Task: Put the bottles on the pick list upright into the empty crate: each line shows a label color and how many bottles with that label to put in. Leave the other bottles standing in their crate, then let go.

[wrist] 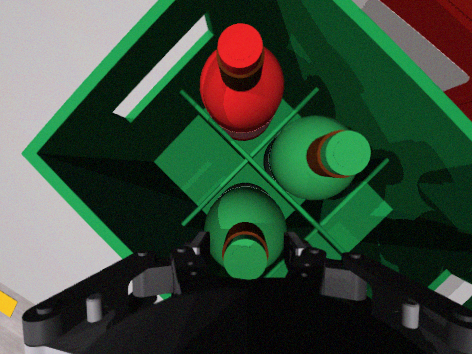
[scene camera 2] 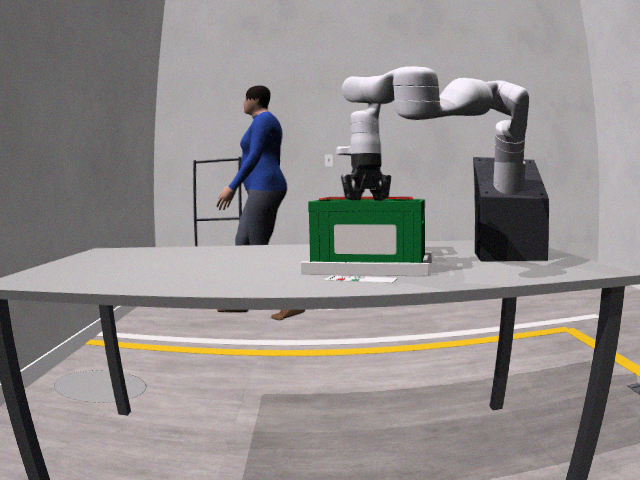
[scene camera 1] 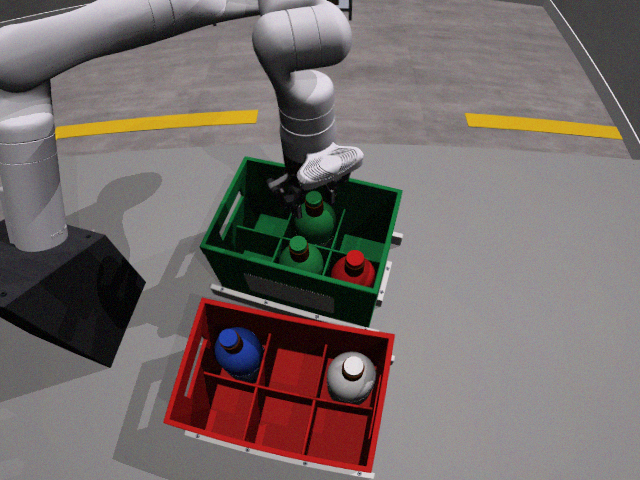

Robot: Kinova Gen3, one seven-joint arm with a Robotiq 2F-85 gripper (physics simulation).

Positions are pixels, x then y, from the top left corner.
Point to a blue bottle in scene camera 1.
239, 352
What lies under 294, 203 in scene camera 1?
My gripper.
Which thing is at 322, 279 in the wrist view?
My gripper.
